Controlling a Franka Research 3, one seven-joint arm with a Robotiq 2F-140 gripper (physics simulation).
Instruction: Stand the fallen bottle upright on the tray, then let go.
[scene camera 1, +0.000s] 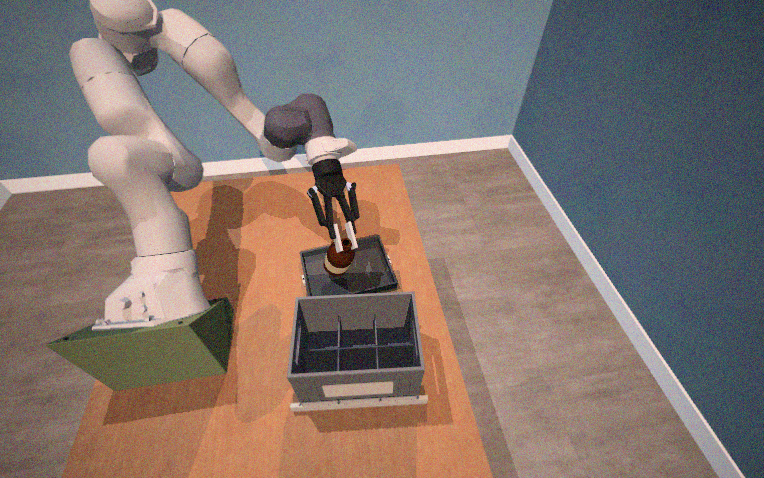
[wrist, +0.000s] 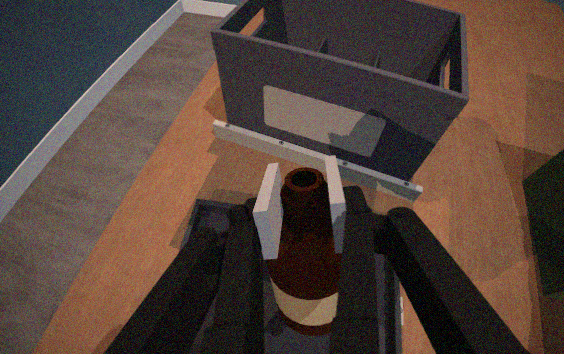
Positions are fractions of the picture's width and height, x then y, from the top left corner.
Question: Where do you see my gripper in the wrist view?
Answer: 0.54, 0.50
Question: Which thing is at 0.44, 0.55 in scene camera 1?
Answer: A brown bottle.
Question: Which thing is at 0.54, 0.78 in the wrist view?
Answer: A brown bottle.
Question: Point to a pale bar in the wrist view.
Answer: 0.51, 0.43
